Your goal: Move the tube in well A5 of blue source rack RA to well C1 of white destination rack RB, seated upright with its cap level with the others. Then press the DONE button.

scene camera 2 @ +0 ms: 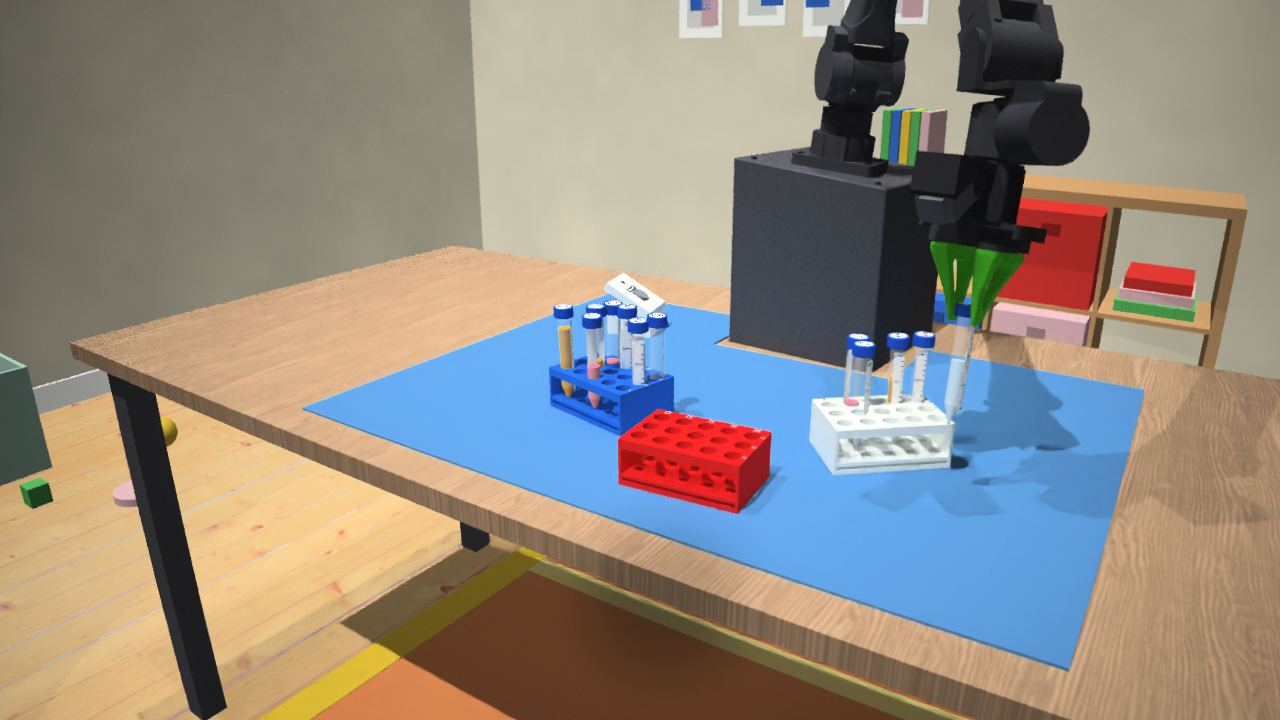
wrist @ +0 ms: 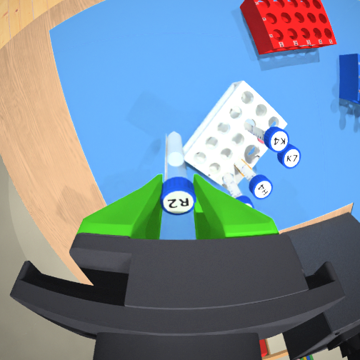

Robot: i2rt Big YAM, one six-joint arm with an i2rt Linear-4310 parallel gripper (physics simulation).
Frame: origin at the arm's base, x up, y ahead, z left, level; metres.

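Seen in the pictures: gripper, fingertip midpoint: (scene camera 2: 963, 323); arm's base, link origin: (scene camera 2: 839, 167).
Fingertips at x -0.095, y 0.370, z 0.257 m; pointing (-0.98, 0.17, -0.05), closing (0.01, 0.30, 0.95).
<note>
Pixels of each thing's top centre, then the offset from my fingertips to it. "pt": a spot on its surface instead. Level surfaces: height alone.
- blue-capped tube, top centre: (scene camera 2: 965, 304) dx +0.020, dy +0.005, dz +0.001 m
- white rack RB, surface spot: (scene camera 2: 821, 437) pt dx -0.142, dy +0.019, dz -0.128 m
- blue rack RA, surface spot: (scene camera 2: 657, 394) pt dx -0.129, dy +0.029, dz -0.324 m
- white box with a dark button, surface spot: (scene camera 2: 634, 293) pt dx -0.103, dy -0.261, dz -0.533 m
- empty red rack, top centre: (scene camera 2: 695, 435) dx -0.114, dy +0.137, dz -0.217 m
- blue mat, surface height: dx -0.164 m
My gripper (scene camera 2: 968, 315) (wrist: 177, 181) is shut on a blue-capped tube (scene camera 2: 955, 380) (wrist: 174, 155) marked R2, gripped at its cap. The tube hangs nearly upright beside the right end of the white rack RB (scene camera 2: 821, 437) (wrist: 195, 131), outside its wells, its tip near the height of the rack's top. Several capped tubes stand in the white rack; K4, K7 and H4 can be read in the wrist view. The blue rack RA (scene camera 2: 657, 394) (wrist: 348, 77) holds several capped tubes. A white box with a dark button (scene camera 2: 634, 293) lies behind the blue rack.
An empty red rack (scene camera 2: 693, 456) (wrist: 295, 25) stands between the blue and white racks, nearer the front. The racks stand on a blue mat (scene camera 2: 895, 546) (wrist: 100, 75). A dark pedestal (scene camera 2: 805, 259) with another arm's base stands behind, left of my arm.
</note>
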